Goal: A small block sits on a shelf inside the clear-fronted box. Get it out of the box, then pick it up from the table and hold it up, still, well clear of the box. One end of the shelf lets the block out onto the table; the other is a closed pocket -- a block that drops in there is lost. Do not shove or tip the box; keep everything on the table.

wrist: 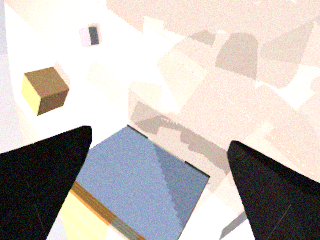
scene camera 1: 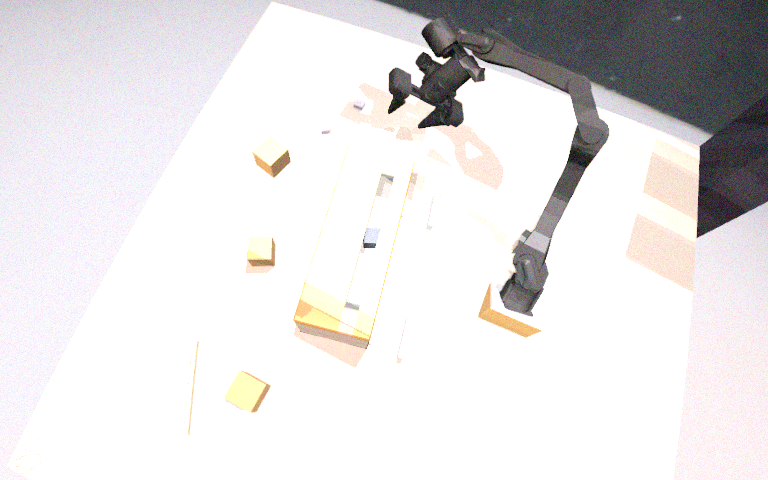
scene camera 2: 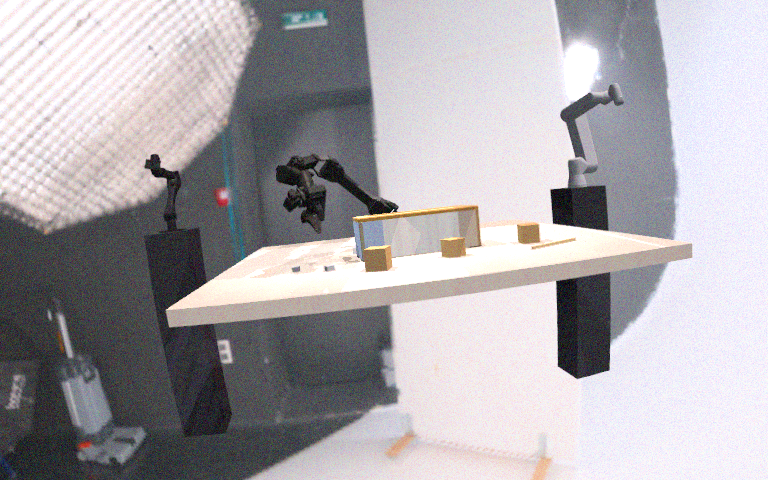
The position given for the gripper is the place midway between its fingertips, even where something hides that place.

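There's a clear-fronted box (scene camera 2: 418, 231), and you get the box (wrist: 126, 179) from the wrist as well. As for the gripper (scene camera 1: 403, 120), it's visible too as the gripper (scene camera 2: 320, 227) and the gripper (wrist: 161, 140).
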